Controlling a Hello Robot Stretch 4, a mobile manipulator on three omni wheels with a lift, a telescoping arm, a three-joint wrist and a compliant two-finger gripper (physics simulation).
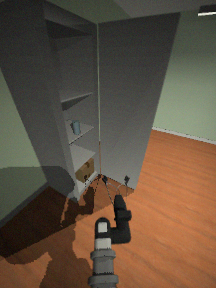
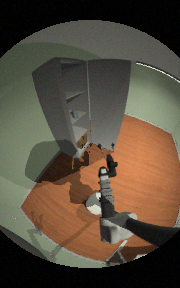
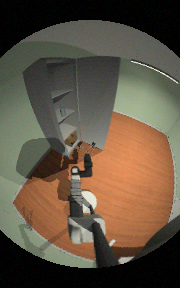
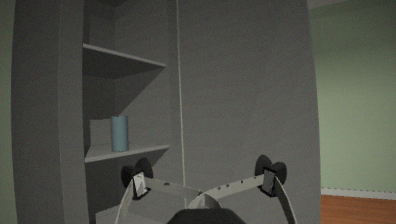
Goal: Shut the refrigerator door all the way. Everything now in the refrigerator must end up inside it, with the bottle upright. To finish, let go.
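Places are measured from the robot's base along level axes (x ahead, y left, z up), in millimetres.
Pixels of known places: gripper, fingertip midpoint: (image 1: 115, 176) (image 2: 105, 142) (image 3: 85, 141) (image 4: 203, 170); robot's base, origin of the base link: (image 2: 97, 202) (image 3: 84, 201).
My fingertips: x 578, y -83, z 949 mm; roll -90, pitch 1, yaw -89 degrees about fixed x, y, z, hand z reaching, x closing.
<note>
For each thing: its top centre in the pictures, then the offset to it from my fingertips. Level surfaces: height alone.
- blue bottle, middle of its top: (image 4: 118, 116) (image 1: 75, 121) (image 2: 74, 109) (image 3: 61, 107) dy +354, dx +658, dz +86 mm
- brown box, middle of its top: (image 1: 77, 159) (image 2: 75, 134) (image 3: 65, 131) dy +443, dx +809, dz -580 mm
- wooden floor, its level: dz -977 mm
The tall grey refrigerator (image 1: 25, 60) (image 2: 47, 95) (image 3: 37, 95) (image 4: 37, 100) stands at the left with its door (image 1: 130, 90) (image 2: 109, 100) (image 3: 97, 100) (image 4: 250, 90) wide open to the right. The blue bottle (image 1: 76, 127) (image 2: 75, 114) (image 3: 63, 112) (image 4: 119, 134) stands upright on a middle shelf. A brown box (image 1: 85, 170) (image 2: 82, 141) (image 3: 71, 138) sits low inside, partly shadowed. My gripper (image 1: 116, 179) (image 2: 106, 146) (image 3: 87, 144) (image 4: 203, 170) is open and empty, in front of the door's inner face near the hinge side. Whether it touches the door cannot be told.
The wooden floor (image 1: 175, 210) (image 2: 145, 170) (image 3: 135, 175) (image 4: 355, 212) extends in front and to the right. A green wall (image 1: 195, 75) (image 4: 355, 100) with a pale skirting stands behind the door's right edge. Another green wall runs along the refrigerator's left side. My arm's shadow falls before the refrigerator.
</note>
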